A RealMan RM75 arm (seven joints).
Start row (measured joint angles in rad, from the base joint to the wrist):
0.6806, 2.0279, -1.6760, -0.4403, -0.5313, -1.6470, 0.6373
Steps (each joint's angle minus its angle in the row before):
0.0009, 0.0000, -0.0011, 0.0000, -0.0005, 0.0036, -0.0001
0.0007, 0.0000, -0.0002, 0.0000, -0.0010, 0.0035, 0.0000
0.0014, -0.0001, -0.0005, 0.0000, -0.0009, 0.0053, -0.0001
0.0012, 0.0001, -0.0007, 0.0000, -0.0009, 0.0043, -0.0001
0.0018, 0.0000, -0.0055, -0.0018, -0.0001, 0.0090, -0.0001
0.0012, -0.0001, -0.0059, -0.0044, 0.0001, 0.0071, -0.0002
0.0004, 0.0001, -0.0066, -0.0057, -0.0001, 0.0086, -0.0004
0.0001, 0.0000, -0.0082, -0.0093, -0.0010, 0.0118, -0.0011
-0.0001, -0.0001, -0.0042, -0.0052, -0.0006, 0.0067, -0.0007
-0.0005, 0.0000, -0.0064, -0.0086, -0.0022, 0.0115, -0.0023
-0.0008, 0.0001, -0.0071, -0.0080, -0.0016, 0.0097, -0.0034
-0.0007, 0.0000, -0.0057, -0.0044, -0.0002, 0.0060, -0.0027
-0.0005, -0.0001, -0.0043, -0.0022, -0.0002, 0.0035, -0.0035
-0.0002, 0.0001, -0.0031, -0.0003, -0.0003, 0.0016, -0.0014
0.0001, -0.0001, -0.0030, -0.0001, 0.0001, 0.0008, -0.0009
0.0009, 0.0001, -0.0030, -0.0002, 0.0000, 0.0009, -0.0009
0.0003, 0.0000, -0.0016, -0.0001, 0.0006, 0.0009, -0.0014
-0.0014, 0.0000, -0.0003, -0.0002, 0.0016, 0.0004, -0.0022
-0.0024, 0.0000, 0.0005, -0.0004, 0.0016, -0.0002, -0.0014
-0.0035, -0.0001, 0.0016, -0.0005, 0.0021, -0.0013, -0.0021
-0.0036, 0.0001, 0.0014, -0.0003, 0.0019, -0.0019, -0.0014
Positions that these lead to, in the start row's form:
0.6815, 2.0279, -1.6771, -0.4403, -0.5318, -1.6434, 0.6372
0.6822, 2.0279, -1.6773, -0.4403, -0.5328, -1.6399, 0.6372
0.6836, 2.0278, -1.6778, -0.4403, -0.5337, -1.6346, 0.6371
0.6848, 2.0279, -1.6785, -0.4403, -0.5346, -1.6303, 0.6370
0.6866, 2.0279, -1.6840, -0.4421, -0.5347, -1.6213, 0.6369
0.6878, 2.0278, -1.6899, -0.4465, -0.5346, -1.6142, 0.6367
0.6882, 2.0279, -1.6965, -0.4522, -0.5347, -1.6056, 0.6363
0.6883, 2.0279, -1.7047, -0.4615, -0.5357, -1.5938, 0.6352
0.6882, 2.0278, -1.7089, -0.4667, -0.5363, -1.5871, 0.6345
0.6877, 2.0278, -1.7153, -0.4753, -0.5385, -1.5756, 0.6322
0.6869, 2.0279, -1.7224, -0.4833, -0.5401, -1.5659, 0.6288
0.6862, 2.0279, -1.7281, -0.4877, -0.5403, -1.5599, 0.6261
0.6857, 2.0278, -1.7324, -0.4899, -0.5405, -1.5564, 0.6226
0.6855, 2.0279, -1.7355, -0.4902, -0.5408, -1.5548, 0.6212
0.6856, 2.0278, -1.7385, -0.4903, -0.5407, -1.5540, 0.6203
0.6865, 2.0279, -1.7415, -0.4905, -0.5407, -1.5531, 0.6194
0.6868, 2.0279, -1.7431, -0.4906, -0.5401, -1.5522, 0.6180
0.6854, 2.0279, -1.7434, -0.4908, -0.5385, -1.5518, 0.6158
0.6830, 2.0279, -1.7429, -0.4912, -0.5369, -1.5520, 0.6144
0.6795, 2.0278, -1.7413, -0.4917, -0.5348, -1.5533, 0.6123
0.6759, 2.0279, -1.7399, -0.4920, -0.5329, -1.5552, 0.6109

